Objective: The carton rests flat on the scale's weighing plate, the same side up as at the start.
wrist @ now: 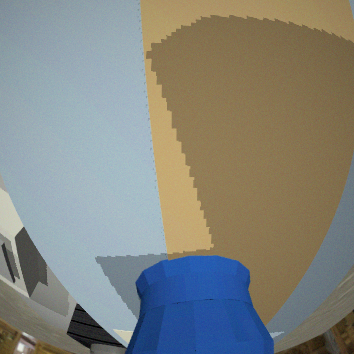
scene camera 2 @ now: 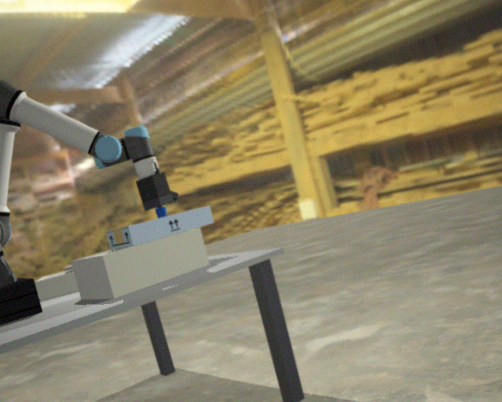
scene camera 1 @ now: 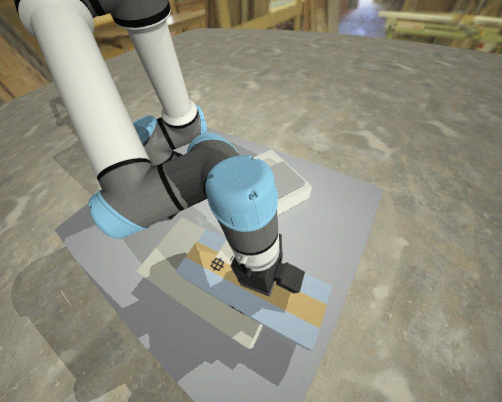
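Note:
A flat light-blue carton with an orange stripe lies flat on a tall cream block, its printed arrows pointing up in the scene camera 2 view. It sticks out past the block on one side. My gripper's blue suction cup is at the carton's top face, with its suction off; whether it still touches is too fine to tell. The tool hides the cup in the scene camera 1 view. The scale stands apart behind the carton, with its grey weighing plate partly hidden by my wrist.
The block and scale stand on a grey table. The arm reaches over the table between the scale and its left edge. The black robot base stands at the left in the scene camera 2 view, near a low cream body.

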